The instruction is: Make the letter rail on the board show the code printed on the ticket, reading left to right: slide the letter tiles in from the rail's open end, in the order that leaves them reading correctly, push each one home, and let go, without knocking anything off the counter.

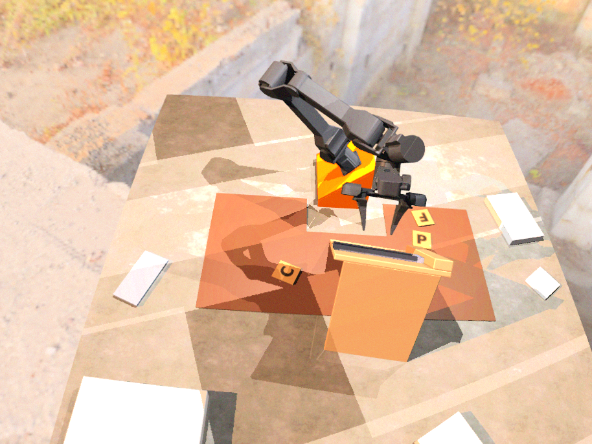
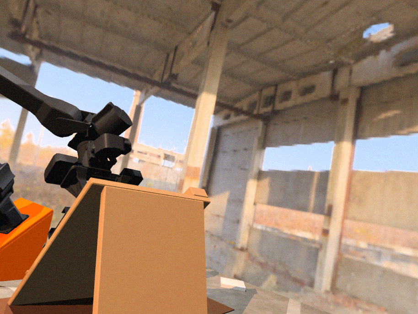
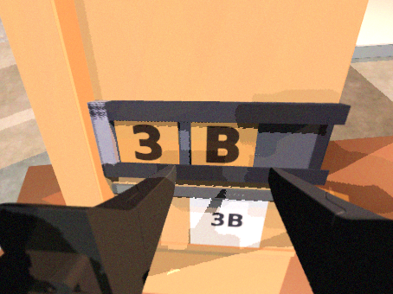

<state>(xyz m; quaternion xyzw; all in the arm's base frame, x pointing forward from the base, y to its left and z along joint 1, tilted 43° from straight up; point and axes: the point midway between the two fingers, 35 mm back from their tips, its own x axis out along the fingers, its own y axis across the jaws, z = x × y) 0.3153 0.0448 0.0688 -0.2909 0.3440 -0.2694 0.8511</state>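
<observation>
The white ticket lies 100 mm below my gripper tip, 30 mm behind it and 10 mm to the right of it. The rest, counted from my gripper tip: orange mat (210 mm below, 130 mm behind, 10 mm to the right); then grey slab (560 mm to the right, 210 mm below, 50 mm behind).
</observation>
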